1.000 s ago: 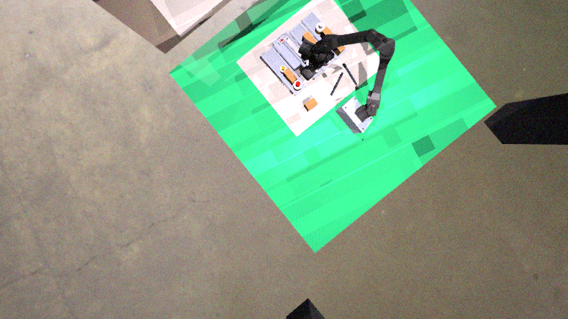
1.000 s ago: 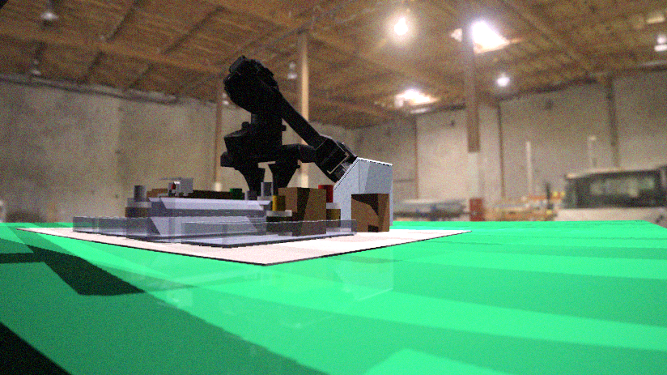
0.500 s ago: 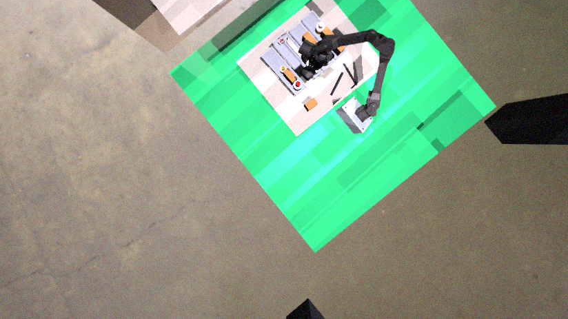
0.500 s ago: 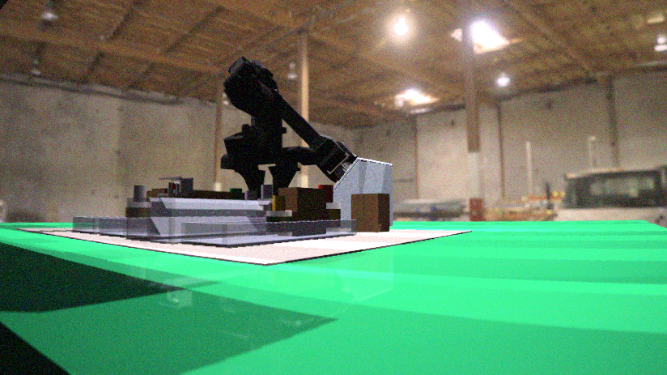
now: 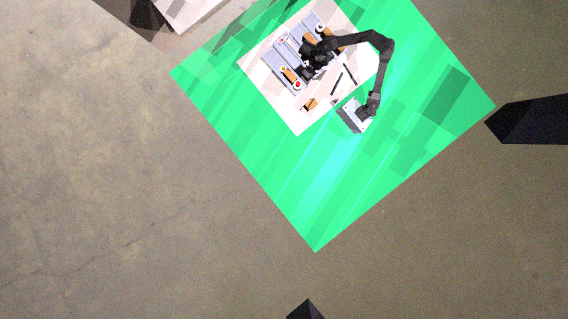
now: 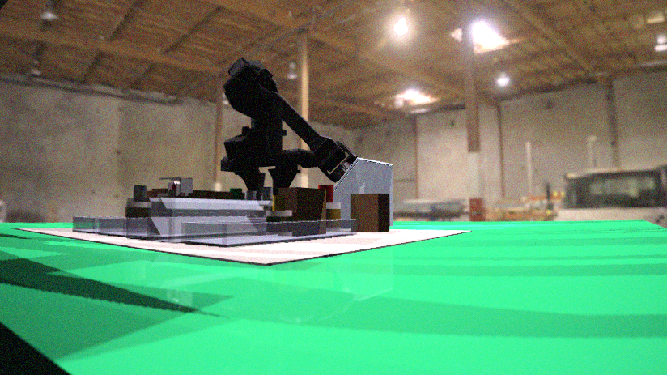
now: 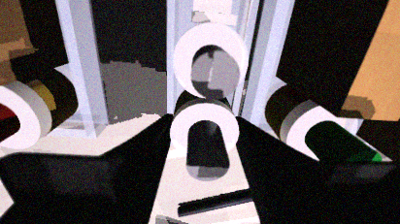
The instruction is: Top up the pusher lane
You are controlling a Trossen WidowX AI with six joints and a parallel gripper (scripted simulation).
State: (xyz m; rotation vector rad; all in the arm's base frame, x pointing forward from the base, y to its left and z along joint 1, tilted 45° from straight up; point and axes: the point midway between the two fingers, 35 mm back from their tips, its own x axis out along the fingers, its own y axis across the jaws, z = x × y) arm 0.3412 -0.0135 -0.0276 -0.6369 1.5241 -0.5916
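The jar lies 130 mm to the left of my gripper tip and 10 mm above it. Round my gripper tip: brown box 140 mm to the left, 130 mm behind, 10 mm below; lane rack 140 mm ahead, 30 mm to the left, 20 mm below.
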